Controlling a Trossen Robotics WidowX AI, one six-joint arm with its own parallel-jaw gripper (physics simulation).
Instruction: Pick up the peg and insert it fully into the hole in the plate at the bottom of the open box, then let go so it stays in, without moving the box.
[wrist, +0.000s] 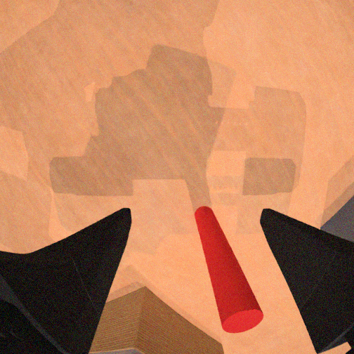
Note:
In view: the gripper (197, 215) and a red peg (238, 310).

